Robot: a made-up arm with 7 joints.
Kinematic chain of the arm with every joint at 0, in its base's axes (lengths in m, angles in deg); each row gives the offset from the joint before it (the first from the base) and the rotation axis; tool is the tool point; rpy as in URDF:
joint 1: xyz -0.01 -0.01 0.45 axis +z
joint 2: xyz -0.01 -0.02 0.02 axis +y
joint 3: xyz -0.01 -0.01 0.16 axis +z
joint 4: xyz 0.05 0.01 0 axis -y
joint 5: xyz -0.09 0 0.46 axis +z
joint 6: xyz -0.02 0 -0.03 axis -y
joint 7: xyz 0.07 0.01 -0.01 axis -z
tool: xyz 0.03 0.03 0.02 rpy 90 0 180
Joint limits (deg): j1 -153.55..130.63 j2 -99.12..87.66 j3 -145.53..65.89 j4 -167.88..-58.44 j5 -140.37..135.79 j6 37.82..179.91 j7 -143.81..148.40
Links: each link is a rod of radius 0.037 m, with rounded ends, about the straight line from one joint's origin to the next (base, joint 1, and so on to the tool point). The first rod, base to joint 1, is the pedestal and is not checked.
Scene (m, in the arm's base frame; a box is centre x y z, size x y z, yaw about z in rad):
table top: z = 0
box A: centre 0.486 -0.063 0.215 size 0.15 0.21 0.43 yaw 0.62
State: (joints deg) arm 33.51 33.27 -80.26 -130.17 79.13 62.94 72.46
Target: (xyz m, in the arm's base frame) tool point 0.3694 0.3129 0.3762
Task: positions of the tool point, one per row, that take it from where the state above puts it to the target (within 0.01 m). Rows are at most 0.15 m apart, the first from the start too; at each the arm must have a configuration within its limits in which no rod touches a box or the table.
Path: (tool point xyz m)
1: 0.2420 -0.3894 0.2235
2: 0.1921 -0.3303 0.1622
3: 0.1408 -0.2698 0.1242
4: 0.0913 -0.2113 0.1055
5: 0.0441 -0.1572 0.1022
6: 0.1322 -0.1229 0.0979
7: 0.2120 -0.0550 0.1099
8: 0.2730 0.0409 0.1439
9: 0.3049 0.1523 0.2049
10: 0.3028 0.2603 0.2938
11: 0.3382 0.2871 0.3323
12: 0.3694 0.3129 0.3762

